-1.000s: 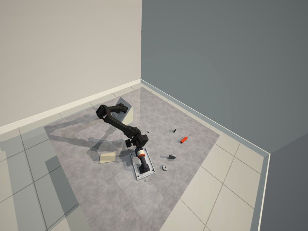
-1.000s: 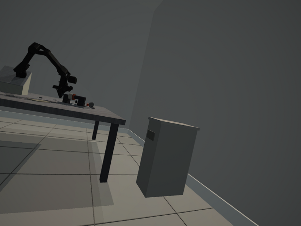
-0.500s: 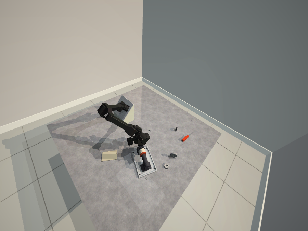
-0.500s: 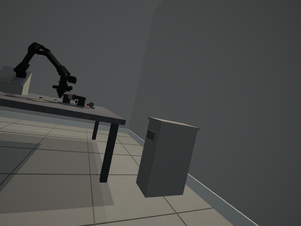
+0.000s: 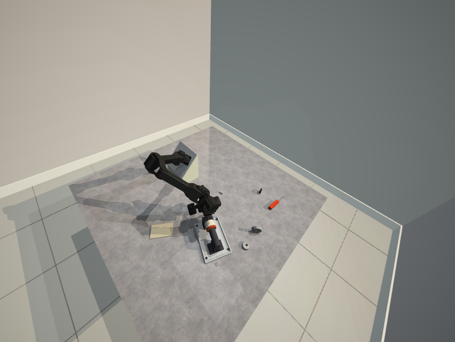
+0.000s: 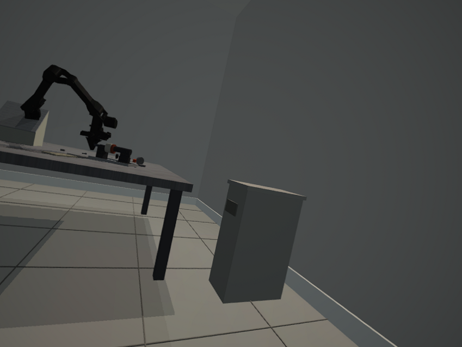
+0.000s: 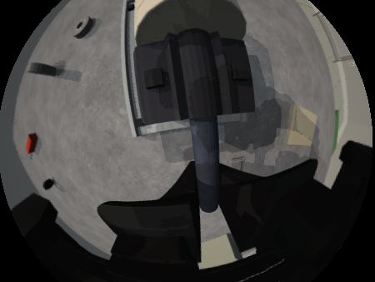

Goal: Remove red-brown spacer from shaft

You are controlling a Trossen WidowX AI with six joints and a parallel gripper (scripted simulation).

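The dark shaft is 60 mm ahead of my gripper tip, 30 mm to the right of it and 30 mm above it. The rest, counted from my gripper tip: black piece: 410 mm to the left, 170 mm ahead, 30 mm below; then beige card: 230 mm to the right, 120 mm behind, 40 mm below; then red-brown spacer: 110 mm ahead, 60 mm to the right, 30 mm above.
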